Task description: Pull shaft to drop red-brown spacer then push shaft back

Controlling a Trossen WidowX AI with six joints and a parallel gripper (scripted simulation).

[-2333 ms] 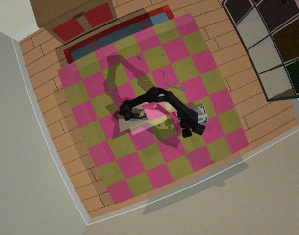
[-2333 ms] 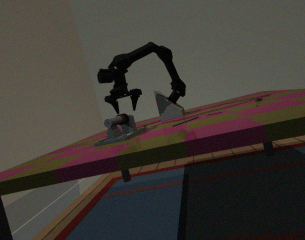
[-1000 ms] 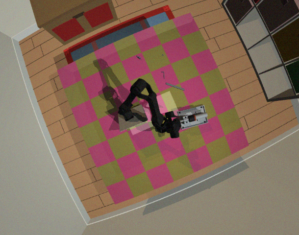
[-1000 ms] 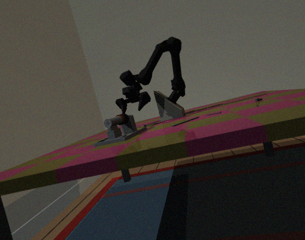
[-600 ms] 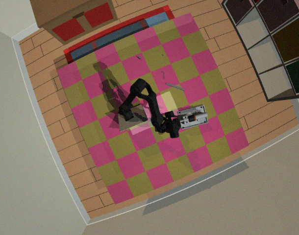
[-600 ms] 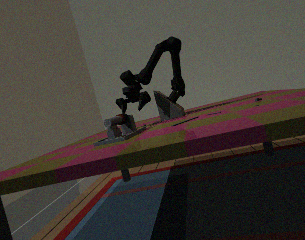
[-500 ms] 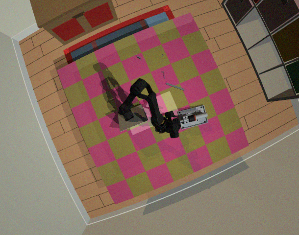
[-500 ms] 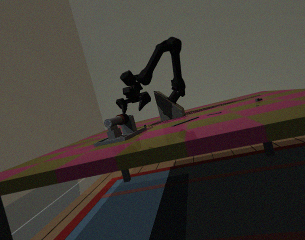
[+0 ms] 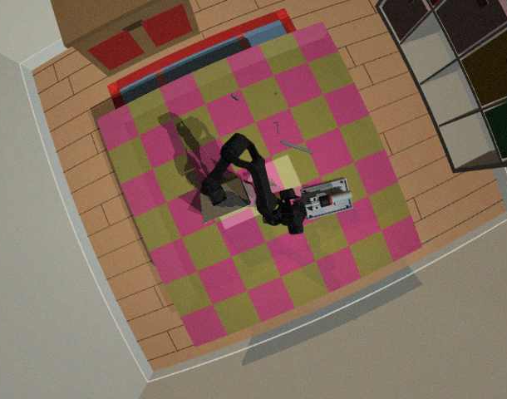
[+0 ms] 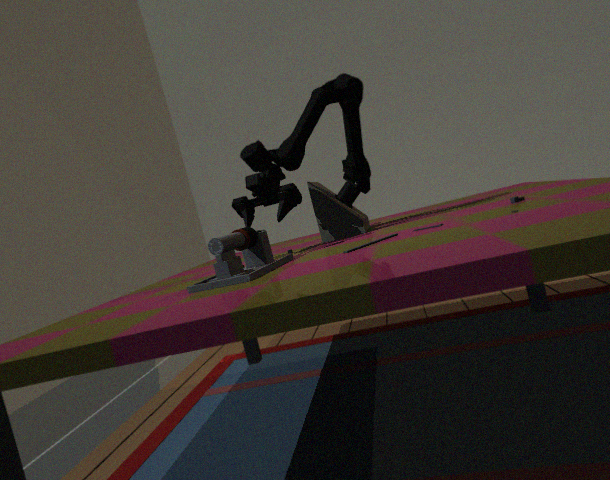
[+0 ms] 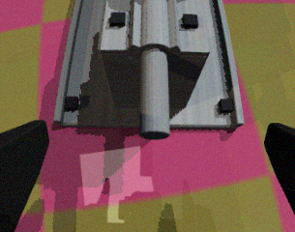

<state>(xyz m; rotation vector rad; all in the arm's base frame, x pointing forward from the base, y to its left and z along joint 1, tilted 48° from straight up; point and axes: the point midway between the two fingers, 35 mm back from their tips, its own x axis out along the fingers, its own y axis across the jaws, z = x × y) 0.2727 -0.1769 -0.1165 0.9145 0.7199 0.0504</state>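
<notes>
The grey shaft lies 9 cm ahead of my gripper tip, 2 cm to the right of it and 2 cm below it. From my gripper tip the other things lie so: grey bolt (1 cm behind, 62 cm to the left, 9 cm below); then thin grey bar (14 cm ahead, 25 cm to the left, 10 cm below); then support block (15 cm ahead, 4 cm to the right, 5 cm below).
</notes>
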